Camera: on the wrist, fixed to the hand. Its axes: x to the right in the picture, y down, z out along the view.
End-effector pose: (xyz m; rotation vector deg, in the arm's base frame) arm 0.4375 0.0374 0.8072 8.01 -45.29 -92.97
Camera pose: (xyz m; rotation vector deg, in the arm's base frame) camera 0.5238 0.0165 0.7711 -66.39 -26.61 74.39
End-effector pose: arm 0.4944 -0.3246 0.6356 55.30 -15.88 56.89
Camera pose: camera 0.4289 -0.2592 0.6107 2.36 87.43 -91.55
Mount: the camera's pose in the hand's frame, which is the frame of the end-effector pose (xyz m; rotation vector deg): -0.0130 0.0514 -0.0799 -2.24 -41.23 172.36
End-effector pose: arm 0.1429 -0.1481 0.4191 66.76 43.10 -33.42
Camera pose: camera 0.1558 -0.0562 0.4431 40.46 -99.30 86.31
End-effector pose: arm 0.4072 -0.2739 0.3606 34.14 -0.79 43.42
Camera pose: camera 0.3485 -0.2120 0.3168 -11.09 73.31 -120.36
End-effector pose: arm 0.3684 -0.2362 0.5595 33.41 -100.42 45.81
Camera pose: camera 0.3852 -0.1421 0.5514 89.14 53.69 -64.53
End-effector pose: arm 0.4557 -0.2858 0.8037 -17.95 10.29 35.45
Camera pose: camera 0.4090 -0.2805 0.7201 -21.85 10.97 -148.66
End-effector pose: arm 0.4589 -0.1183 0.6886 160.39 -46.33 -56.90
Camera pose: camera 0.4751 -0.1650 0.7708 -47.80 -138.30 -29.69
